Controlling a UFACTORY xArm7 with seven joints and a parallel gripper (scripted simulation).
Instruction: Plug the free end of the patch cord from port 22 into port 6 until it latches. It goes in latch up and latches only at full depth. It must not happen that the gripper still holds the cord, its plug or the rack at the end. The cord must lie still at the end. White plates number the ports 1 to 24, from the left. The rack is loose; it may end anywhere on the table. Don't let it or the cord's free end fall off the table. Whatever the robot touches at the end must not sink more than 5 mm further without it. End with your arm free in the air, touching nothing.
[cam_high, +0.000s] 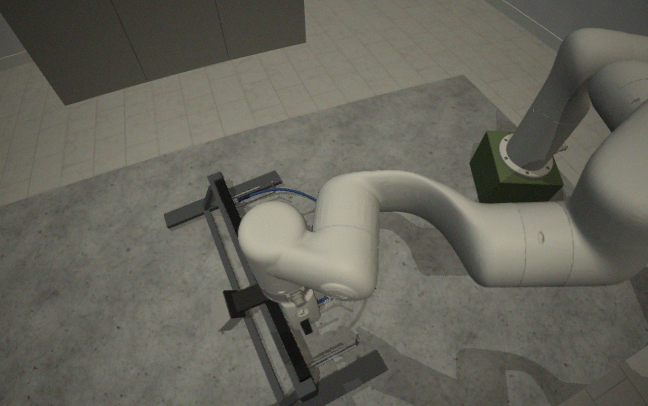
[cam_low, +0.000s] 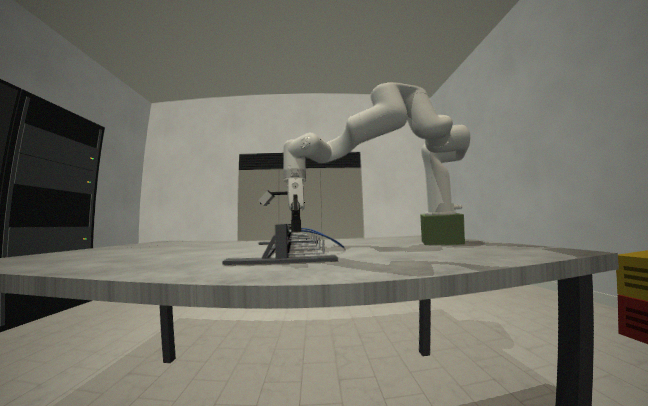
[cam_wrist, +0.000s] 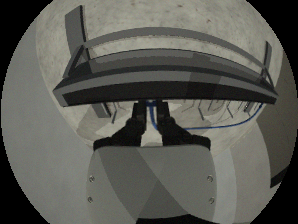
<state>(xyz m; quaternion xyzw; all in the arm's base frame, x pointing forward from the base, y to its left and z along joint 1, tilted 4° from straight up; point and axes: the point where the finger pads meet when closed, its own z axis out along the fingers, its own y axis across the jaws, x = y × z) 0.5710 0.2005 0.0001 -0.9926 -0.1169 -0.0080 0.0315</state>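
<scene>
Right now my hand is 20 mm short of the plug and 10 mm above it.
</scene>
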